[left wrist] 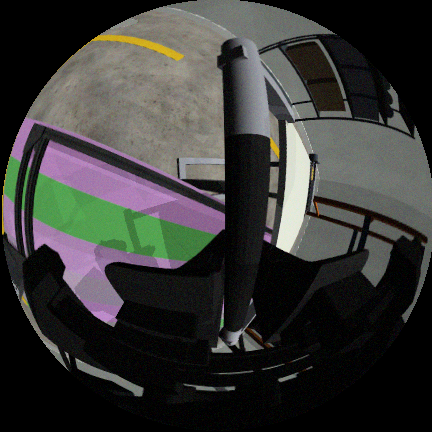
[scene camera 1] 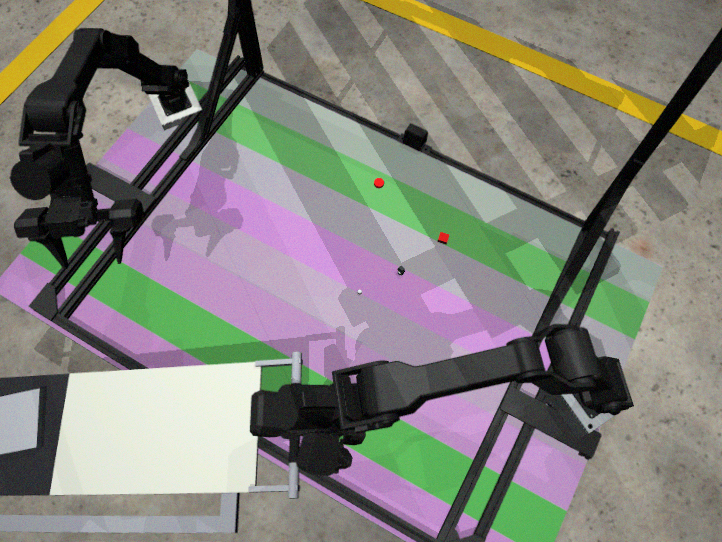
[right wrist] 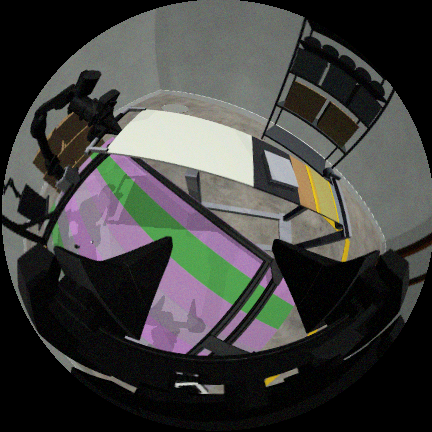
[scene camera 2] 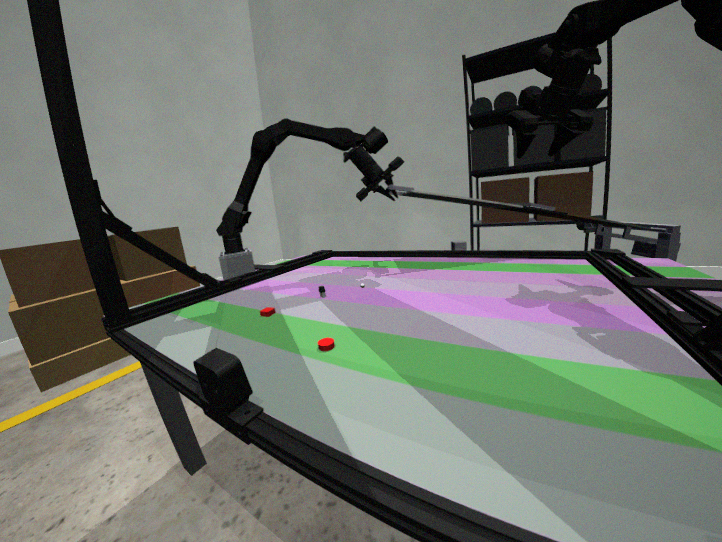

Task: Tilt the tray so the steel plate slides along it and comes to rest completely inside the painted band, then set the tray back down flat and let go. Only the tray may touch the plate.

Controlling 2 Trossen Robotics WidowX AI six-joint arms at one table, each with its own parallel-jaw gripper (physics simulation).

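Note:
My left gripper (scene camera 1: pixel 293 408) (scene camera 2: pixel 391 191) (left wrist: pixel 232 234) is shut on the bar handle (scene camera 1: pixel 296 368) (left wrist: pixel 245 100) of the tray (scene camera 1: pixel 157 431) (scene camera 2: pixel 466 200) (right wrist: pixel 195 142). That end is raised; the tray slopes down to the right in scene camera 2. The grey steel plate (scene camera 1: pixel 17 420) (right wrist: pixel 281 168) lies on the dark section of the tray, close to the orange stripe (right wrist: pixel 305 182). Beyond the stripe is a yellow-edged area (right wrist: pixel 324 197); which marking is the painted band is unclear. My right gripper (scene camera 1: pixel 92 263) (scene camera 2: pixel 537 154) (right wrist: pixel 223 243) is open and empty, away from the tray.
A striped table (scene camera 1: pixel 244 256) carries a red disc (scene camera 1: pixel 379 183) (scene camera 2: pixel 326 344), a red block (scene camera 1: pixel 443 237) (scene camera 2: pixel 267 311) and a small dark cube (scene camera 1: pixel 400 270). Black frame rails (scene camera 2: pixel 466 253) edge it. A grey stand frame (scene camera 1: pixel 228 507) (right wrist: pixel 245 212) is under the tray. A shelf rack (scene camera 2: pixel 606 192) stands behind.

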